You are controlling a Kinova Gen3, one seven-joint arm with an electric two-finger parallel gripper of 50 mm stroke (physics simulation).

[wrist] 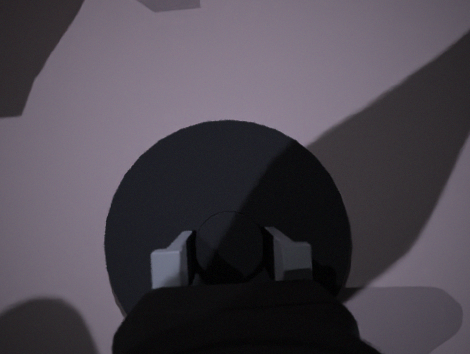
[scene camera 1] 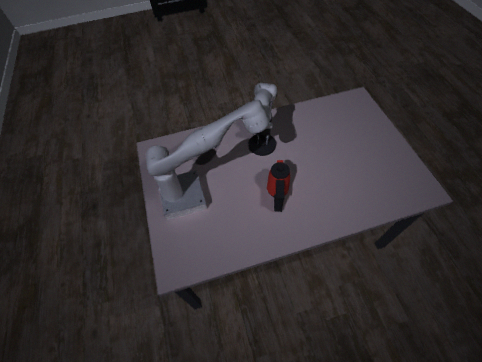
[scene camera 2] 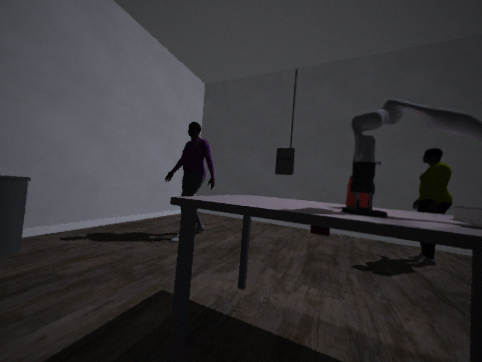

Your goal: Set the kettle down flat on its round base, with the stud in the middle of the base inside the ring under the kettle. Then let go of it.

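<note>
The red kettle point(scene camera 1: 272, 186) point(scene camera 2: 350, 192) has a black lid and handle. It stands upright on the table, beside and apart from the round black base point(scene camera 1: 270, 148) point(scene camera 2: 378, 214) point(wrist: 200, 165); its underside and ring are hidden. The base lies on the table, with a round stud point(wrist: 227, 231) in its middle. My gripper point(scene camera 1: 264, 141) point(scene camera 2: 363, 206) point(wrist: 229, 247) points down over the base. Its fingers are shut on the stud, one on each side. In the second scene view the gripper partly covers the kettle. The kettle does not show in the wrist view.
The pinkish table point(scene camera 1: 340, 150) point(scene camera 2: 235, 202) carries the arm's mount point(scene camera 1: 192, 197) at its left end in the first scene view. The base is near the table's far edge there. Two people, one in purple point(scene camera 2: 194, 155) and one in yellow-green point(scene camera 2: 435, 181), stand beyond the table.
</note>
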